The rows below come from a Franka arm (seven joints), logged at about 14 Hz.
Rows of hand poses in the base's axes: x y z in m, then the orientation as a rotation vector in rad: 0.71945 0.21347 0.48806 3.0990 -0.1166 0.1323; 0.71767 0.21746 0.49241 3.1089 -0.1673 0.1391; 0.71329 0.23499 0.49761 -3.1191 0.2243 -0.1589; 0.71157 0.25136 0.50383 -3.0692 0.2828 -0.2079; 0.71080 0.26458 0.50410 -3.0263 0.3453 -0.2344; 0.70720 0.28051 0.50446 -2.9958 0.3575 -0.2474; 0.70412 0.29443 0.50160 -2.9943 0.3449 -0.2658; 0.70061 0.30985 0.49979 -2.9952 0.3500 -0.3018; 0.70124 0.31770 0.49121 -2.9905 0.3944 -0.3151; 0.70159 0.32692 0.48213 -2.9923 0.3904 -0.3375; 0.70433 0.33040 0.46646 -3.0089 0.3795 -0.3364; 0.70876 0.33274 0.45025 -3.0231 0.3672 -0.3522; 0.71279 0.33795 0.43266 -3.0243 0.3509 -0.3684; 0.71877 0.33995 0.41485 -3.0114 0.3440 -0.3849
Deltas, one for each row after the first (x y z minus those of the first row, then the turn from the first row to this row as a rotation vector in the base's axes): -0.00178 0.00399 0.00435 0.0137 -0.0052 -0.0316; -0.00616 0.02152 0.00955 0.0501 -0.0195 -0.0659; -0.00788 0.03789 0.01577 0.0924 -0.0551 -0.1034; -0.00865 0.05111 0.01604 0.1278 -0.0763 -0.1448; -0.01225 0.06704 0.01640 0.1555 -0.0876 -0.1536; -0.01533 0.08096 0.01354 0.1561 -0.0997 -0.1451; -0.01884 0.09638 0.01173 0.1505 -0.1232 -0.1480; -0.01821 0.10423 0.00315 0.1493 -0.1326 -0.1773; -0.01786 0.11345 -0.00593 0.1449 -0.1469 -0.1743; -0.01512 0.11693 -0.02160 0.1297 -0.1444 -0.1665; -0.01069 0.11927 -0.03781 0.1147 -0.1530 -0.1578; -0.00666 0.12448 -0.05540 0.1127 -0.1632 -0.1469; -0.00068 0.12648 -0.07321 0.1236 -0.1753 -0.1426
